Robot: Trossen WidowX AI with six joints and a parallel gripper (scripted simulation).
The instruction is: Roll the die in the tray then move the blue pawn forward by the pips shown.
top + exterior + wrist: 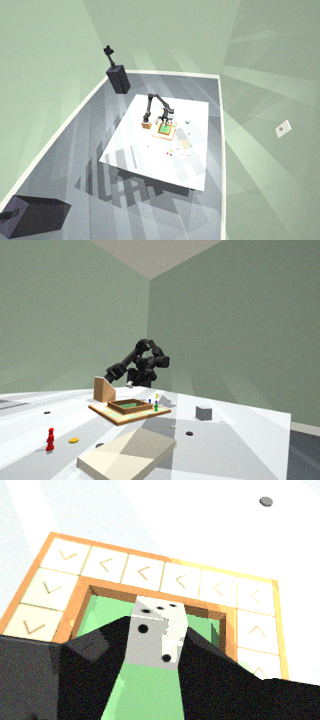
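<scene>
The white die is right at my gripper tip. From my gripper tip the other things lie so: blue pawn: 11 cm to the left, 9 cm below, 3 cm ahead; green pawn: 12 cm ahead, 9 cm below, 6 cm to the left; purple pawn: 11 cm to the left, 9 cm below, 8 cm ahead.
</scene>
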